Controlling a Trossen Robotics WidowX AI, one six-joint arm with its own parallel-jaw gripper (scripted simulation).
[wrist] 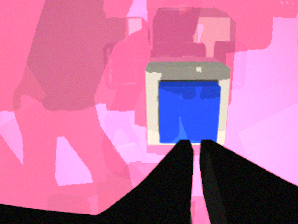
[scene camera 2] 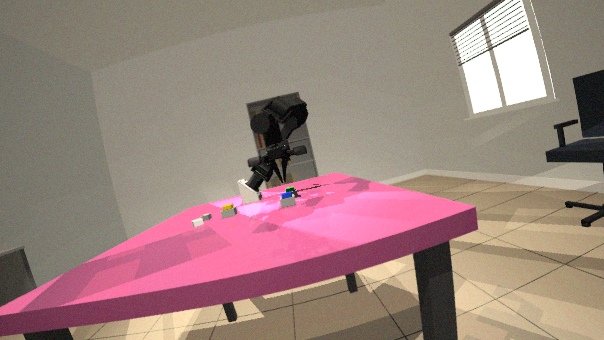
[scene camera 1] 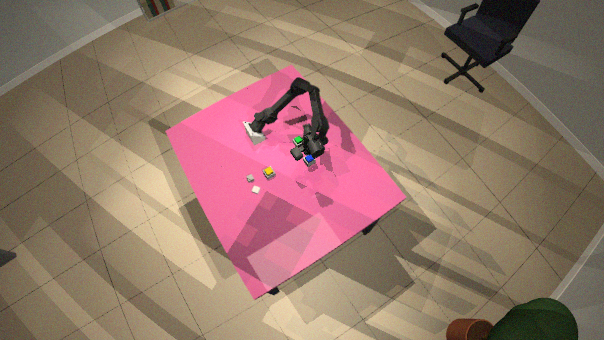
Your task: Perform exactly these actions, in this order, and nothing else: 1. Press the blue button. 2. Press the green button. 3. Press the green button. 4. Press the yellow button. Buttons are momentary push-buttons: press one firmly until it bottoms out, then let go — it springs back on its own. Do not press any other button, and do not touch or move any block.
Labels:
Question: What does my gripper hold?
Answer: Nothing.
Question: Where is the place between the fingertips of my gripper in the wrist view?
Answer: At 194, 150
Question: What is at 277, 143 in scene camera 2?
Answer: My gripper.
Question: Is my gripper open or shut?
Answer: Shut.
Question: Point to a blue button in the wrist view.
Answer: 189, 110

